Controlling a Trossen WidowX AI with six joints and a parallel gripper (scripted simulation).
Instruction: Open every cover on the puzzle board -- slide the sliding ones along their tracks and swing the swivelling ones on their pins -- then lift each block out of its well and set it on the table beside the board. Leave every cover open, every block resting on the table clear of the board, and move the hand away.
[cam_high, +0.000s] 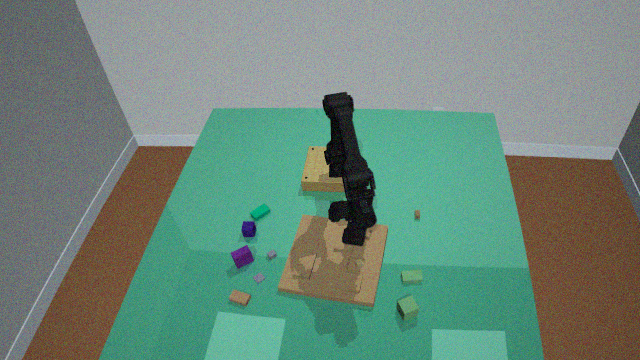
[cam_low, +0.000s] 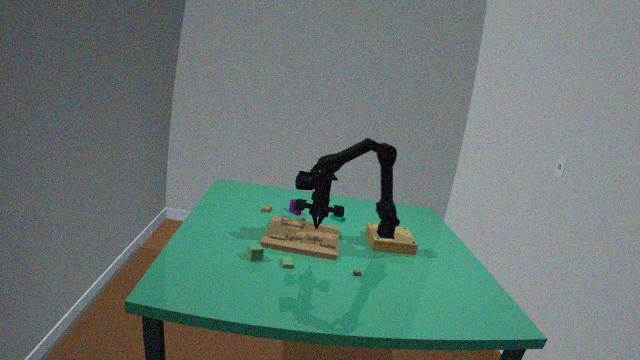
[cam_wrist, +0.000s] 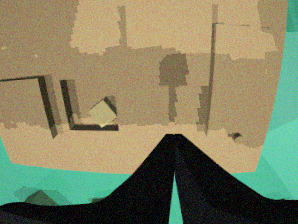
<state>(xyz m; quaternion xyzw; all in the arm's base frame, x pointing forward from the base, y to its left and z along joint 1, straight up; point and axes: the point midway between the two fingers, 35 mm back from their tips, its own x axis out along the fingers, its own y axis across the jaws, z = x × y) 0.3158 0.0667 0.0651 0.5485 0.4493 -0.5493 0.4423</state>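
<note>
My gripper tip is 3 cm short of the tan puzzle board, 8 cm to the left of it and 6 cm above it. The rest, counted from my gripper tip: teal block 17 cm behind, 35 cm to the right, 7 cm below; orange block 18 cm ahead, 37 cm to the right, 7 cm below; purple cube 8 cm behind, 37 cm to the right, 6 cm below.
</note>
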